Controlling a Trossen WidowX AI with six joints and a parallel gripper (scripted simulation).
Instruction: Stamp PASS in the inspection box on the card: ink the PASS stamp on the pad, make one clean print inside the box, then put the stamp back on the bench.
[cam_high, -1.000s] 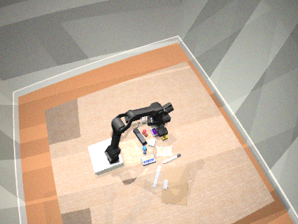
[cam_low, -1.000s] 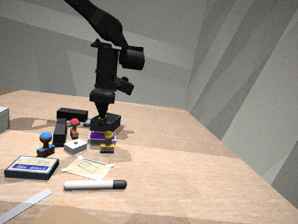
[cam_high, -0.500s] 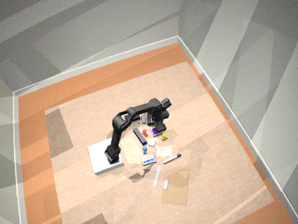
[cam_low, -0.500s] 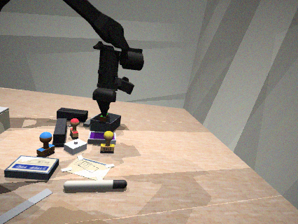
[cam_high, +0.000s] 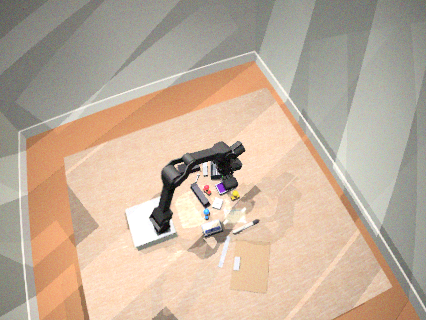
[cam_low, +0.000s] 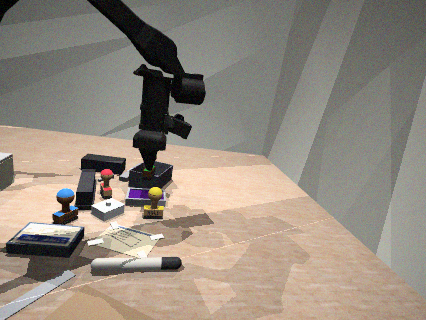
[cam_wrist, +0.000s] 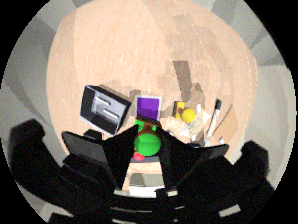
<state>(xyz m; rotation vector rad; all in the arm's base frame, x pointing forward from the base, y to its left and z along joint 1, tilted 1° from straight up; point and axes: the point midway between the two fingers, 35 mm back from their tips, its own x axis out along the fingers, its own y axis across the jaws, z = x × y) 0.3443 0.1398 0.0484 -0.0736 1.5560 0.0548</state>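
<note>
Right now my gripper tip is 8 cm above the purple ink pad. Also, from my gripper tip: green-knobbed stamp: right at my gripper tip; yellow-knobbed stamp: 3 cm ahead, 7 cm to the right, 6 cm below; red-knobbed stamp: 10 cm behind, 6 cm below.
</note>
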